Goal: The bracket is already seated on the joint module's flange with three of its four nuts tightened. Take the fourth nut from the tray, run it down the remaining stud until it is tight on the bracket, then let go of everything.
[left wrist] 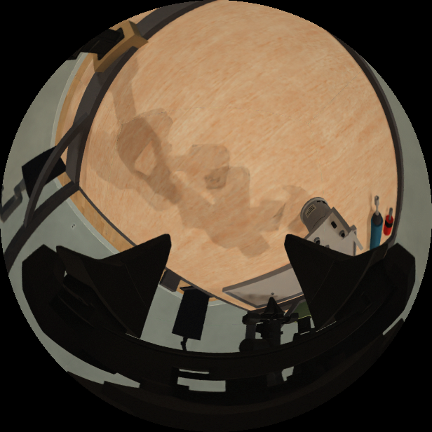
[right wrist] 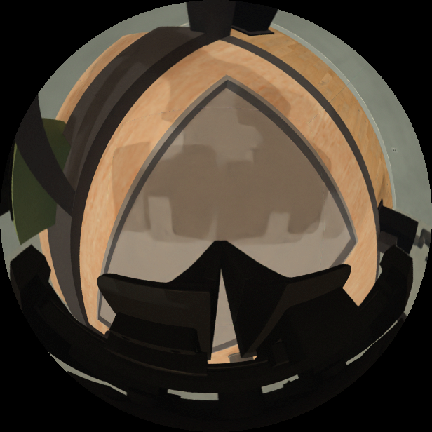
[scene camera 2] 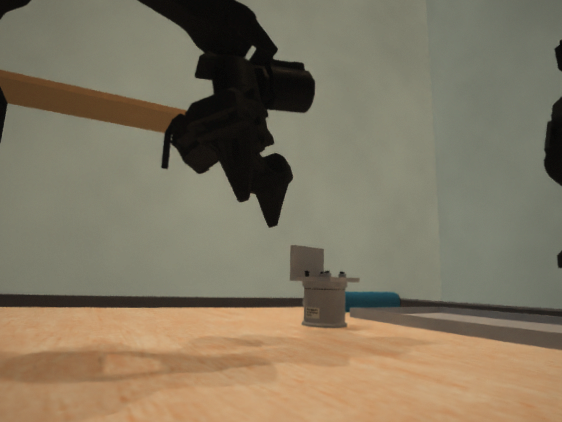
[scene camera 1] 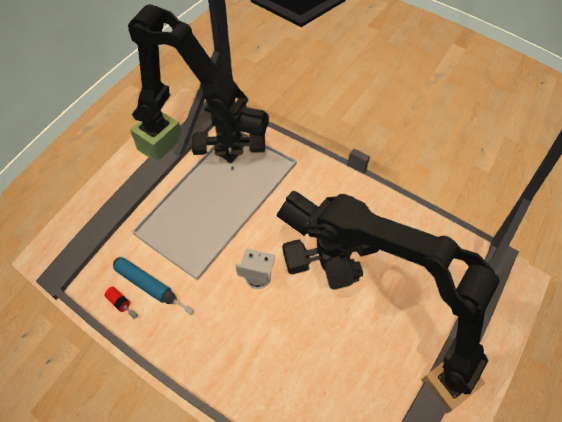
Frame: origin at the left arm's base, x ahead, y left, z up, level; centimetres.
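Where they show: left gripper, between the fingertips: (scene camera 2: 259, 214); right gripper, between the fingertips: (scene camera 1: 231, 161); left arm's base, origin of its link: (scene camera 1: 456, 379); right arm's base, origin of its link: (scene camera 1: 154, 125).
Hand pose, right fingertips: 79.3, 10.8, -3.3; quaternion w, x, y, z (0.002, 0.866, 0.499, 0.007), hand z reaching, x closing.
Each offset is from my right fingertips to the centre of the thing, as dx, dy, dz.
The fourth nut @[-1.7, +0.6, -0.6] (scene camera 1: 232, 168) (left wrist: 272, 294) lies on the grey tray @[-7.5, +8.7, -0.5] (scene camera 1: 200, 225) (scene camera 2: 450, 325) (right wrist: 250, 155); it does not show in the right wrist view. My right gripper (scene camera 1: 230, 159) (right wrist: 219, 246) is shut and empty above the tray, its fingertips close to the nut in scene camera 1. The grey joint module @[-32.5, +11.0, +2.4] (scene camera 2: 324, 307) (left wrist: 314, 214) stands upright with the bracket @[-32.5, +11.0, +6.9] (scene camera 1: 256, 269) (scene camera 2: 306, 262) (left wrist: 327, 235) on top. Small dark studs and nuts show on the bracket's plate. My left gripper (scene camera 2: 258, 213) (left wrist: 229, 240) is open and empty, raised above the table beside the module.
A blue-handled tool @[-22.5, +34.0, +0.7] (scene camera 1: 142, 280) (scene camera 2: 372, 299) (left wrist: 376, 231) and a shorter red tool @[-22.7, +42.5, +0.4] (scene camera 1: 116, 298) (left wrist: 388, 225) lie on the table beyond the bracket. A dark frame (scene camera 1: 125, 200) edges the table. A small dark block @[-19.2, -28.1, +1.9] (scene camera 1: 358, 160) stands at the frame's back edge.
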